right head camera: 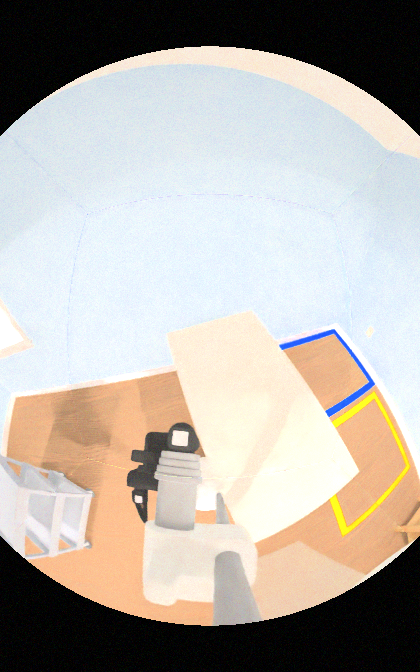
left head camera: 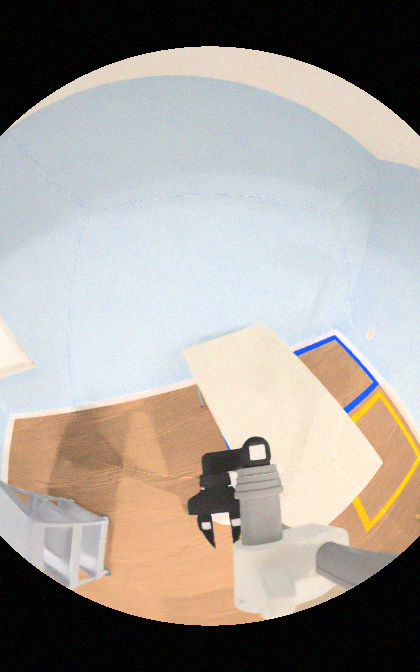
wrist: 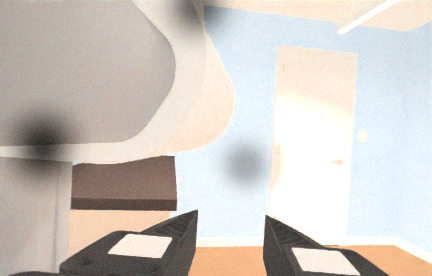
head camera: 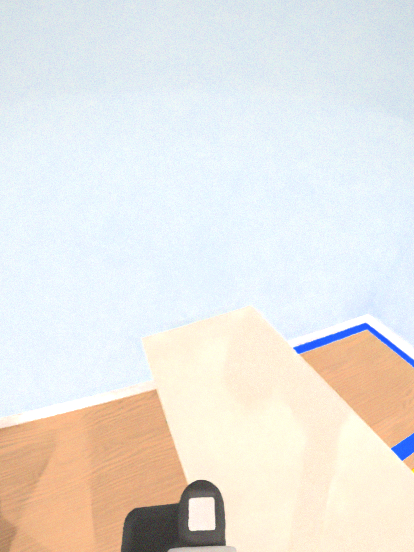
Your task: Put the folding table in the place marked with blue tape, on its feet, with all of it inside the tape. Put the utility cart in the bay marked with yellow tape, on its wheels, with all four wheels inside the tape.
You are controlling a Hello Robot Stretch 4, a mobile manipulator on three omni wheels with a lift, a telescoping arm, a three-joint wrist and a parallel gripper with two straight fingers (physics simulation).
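Frame: origin at the robot's base, x ahead, y left, z up, level; centimetres.
Seen in the pictures: gripper, fingertip midpoint: [wrist: 230, 232].
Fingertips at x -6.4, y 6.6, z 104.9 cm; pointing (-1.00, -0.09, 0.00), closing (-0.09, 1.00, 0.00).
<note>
A point is followed by its place in that frame.
The folding table [head camera: 260, 425] @[x 46.1, y -20.2, z 71.6 cm] [left head camera: 300, 415] [right head camera: 260, 400] has a cream top and stands upright, slanting across the place marked with blue tape [head camera: 332, 338] @[x 151.5, y -123.1, z -2.7 cm] [left head camera: 361, 397] [right head camera: 350, 399]. One grey leg shows at its far left; the other feet are hidden. The bay marked with yellow tape [left head camera: 362, 514] [right head camera: 339, 515] lies nearer, partly covered from view by the tabletop. The grey-white utility cart [left head camera: 75, 555] [right head camera: 59, 525] stands upright at the lower left, outside both marked places. My gripper [left head camera: 225, 544] [wrist: 230, 233] @[x -6.4, y 6.6, z 104.9 cm] is open and empty, left of the table's near part in the left head view, pointing away from it.
A pale blue wall [head camera: 200, 200] @[x 118.9, y -0.8, z 126.9 cm] runs behind the table. A beige surface [right head camera: 310, 565] lies at the lower right, and a wooden piece [right head camera: 412, 527] shows at the right edge. The wrist view shows a white door [wrist: 315, 150] @[x -297.2, y 69.3, z 100.3 cm] and a dark brown panel [wrist: 125, 182].
</note>
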